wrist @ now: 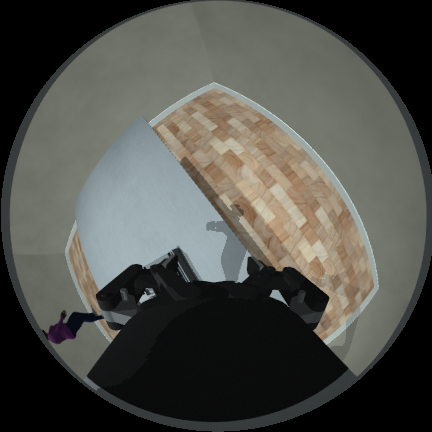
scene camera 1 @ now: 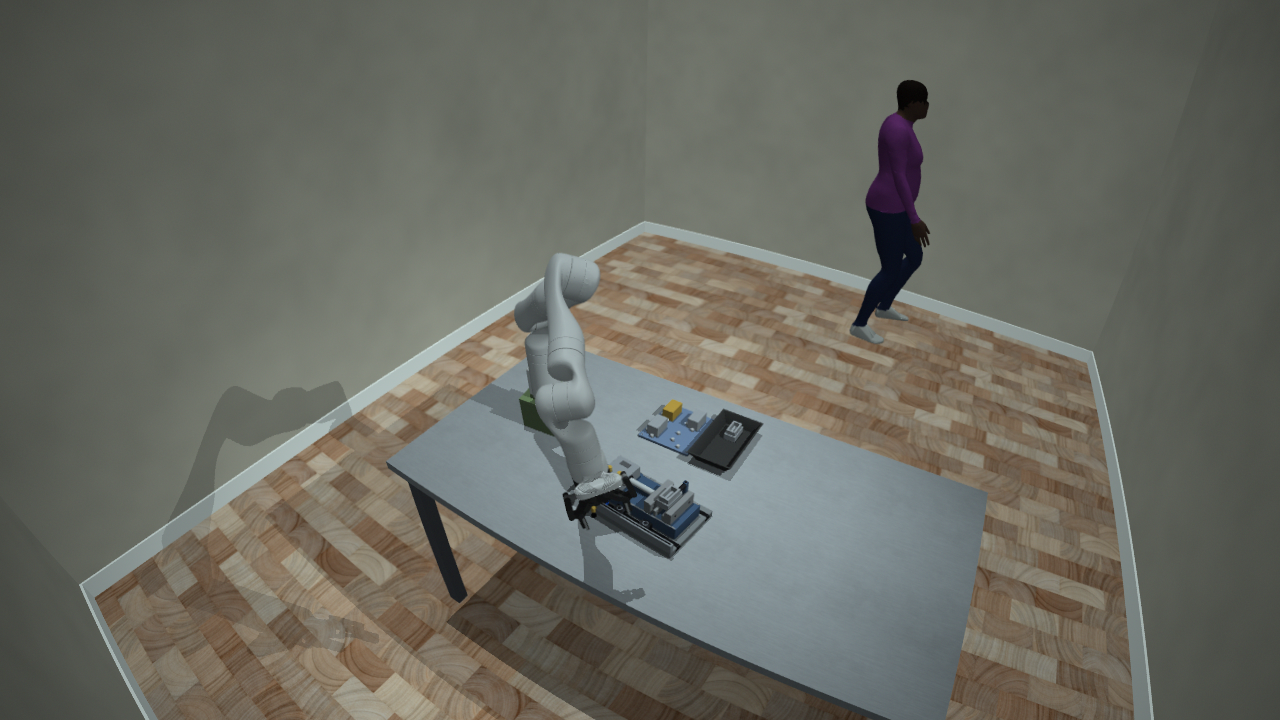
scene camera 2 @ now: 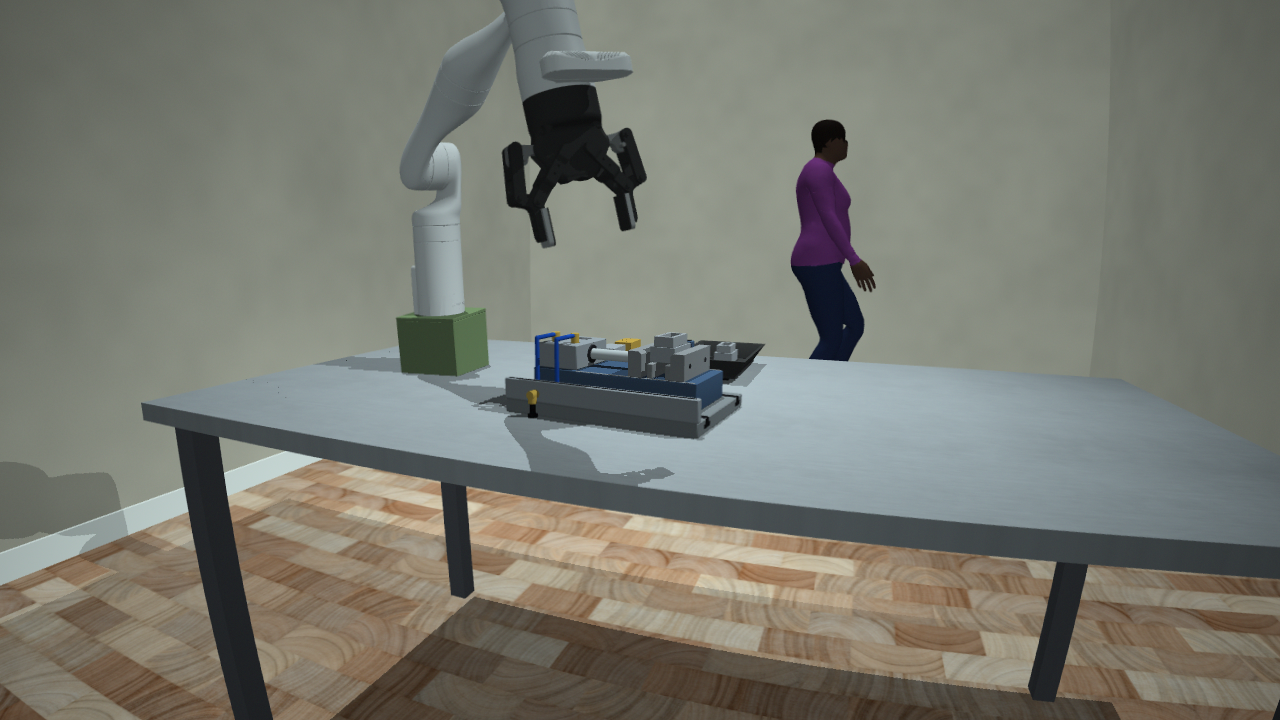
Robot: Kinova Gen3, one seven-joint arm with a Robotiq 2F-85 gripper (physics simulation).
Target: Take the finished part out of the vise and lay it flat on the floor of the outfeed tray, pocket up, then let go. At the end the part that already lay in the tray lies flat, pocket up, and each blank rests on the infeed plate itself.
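Places are measured from the arm's base along level axes (x right, y back, z down), in millimetres.
Pixels of known places: gripper, fingertip midpoint: (wrist: 212, 263) (scene camera 1: 607, 519) (scene camera 2: 590, 238); arm's base, origin of the base link: (scene camera 2: 441, 312).
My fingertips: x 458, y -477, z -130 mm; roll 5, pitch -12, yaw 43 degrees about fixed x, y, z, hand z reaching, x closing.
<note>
For each thing: its top centre in the pictures, then the offset to it from my fingertips.
- grey finished part, middle of its top: (scene camera 2: 671, 334) (scene camera 1: 669, 492) dz +129, dx -252, dy -31 mm
- grey vise, middle of its top: (scene camera 2: 625, 342) (scene camera 1: 646, 485) dz +145, dx -262, dy +38 mm
- grey part, middle of its top: (scene camera 2: 726, 344) (scene camera 1: 734, 426) dz +197, dx -654, dy -60 mm
- light blue infeed plate, middle of its top: (scene camera 1: 678, 427) dz +236, dx -616, dy +108 mm
- yellow block, middle of its top: (scene camera 2: 627, 340) (scene camera 1: 672, 405) dz +200, dx -665, dy +152 mm
- grey rail, middle of its top: (scene camera 2: 595, 387) (scene camera 1: 624, 517) dz +194, dx -175, dy +55 mm
The grey finished part (scene camera 1: 669, 493) (scene camera 2: 669, 340) sits pocket up between the jaws of the blue and grey vise (scene camera 1: 686, 522) (scene camera 2: 709, 386). My gripper (scene camera 1: 606, 516) (scene camera 2: 588, 234) (wrist: 212, 263) is open and empty, high above the vise's left end and tilted slightly. Its fingers hide part of the vise in the wrist view. The black outfeed tray (scene camera 1: 713, 449) (scene camera 2: 751, 351) stands behind the vise and holds a grey part (scene camera 1: 733, 429) (scene camera 2: 725, 350) that looks flat, pocket up. The light blue infeed plate (scene camera 1: 666, 442) bears grey blanks (scene camera 1: 657, 424) (scene camera 1: 696, 420); their exact seating is too small to tell.
A yellow block (scene camera 1: 672, 409) (scene camera 2: 628, 342) is at the infeed plate's back. Blue hoops (scene camera 2: 546, 356) stand at the vise's left end. A grey rail (scene camera 2: 608, 409) runs along its front. The arm stands on a green base (scene camera 2: 429, 344). A person (scene camera 1: 897, 179) (scene camera 2: 823, 219) is behind the table.
</note>
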